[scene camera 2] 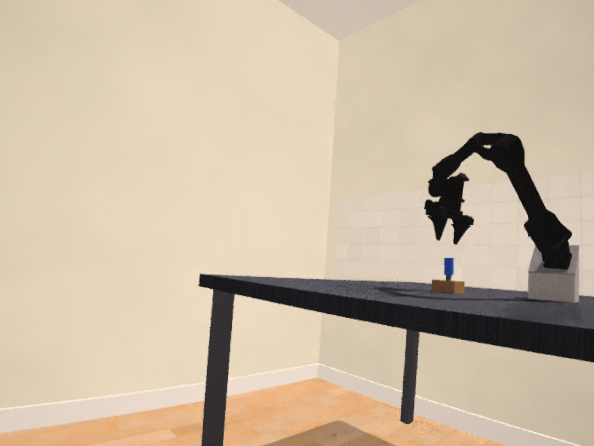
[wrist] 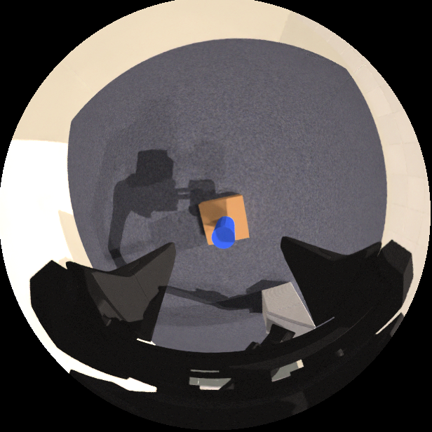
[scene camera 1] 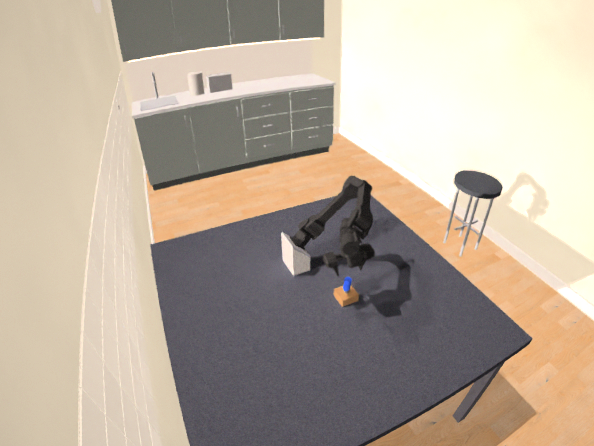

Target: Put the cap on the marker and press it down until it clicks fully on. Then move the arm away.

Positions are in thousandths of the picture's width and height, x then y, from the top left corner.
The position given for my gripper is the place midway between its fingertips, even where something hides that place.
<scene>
In view: my gripper (scene camera 2: 752, 544) and an orange-brown block (wrist: 538, 478).
My gripper shows as well in the wrist view (wrist: 531, 568) and in scene camera 1 (scene camera 1: 588, 611).
</scene>
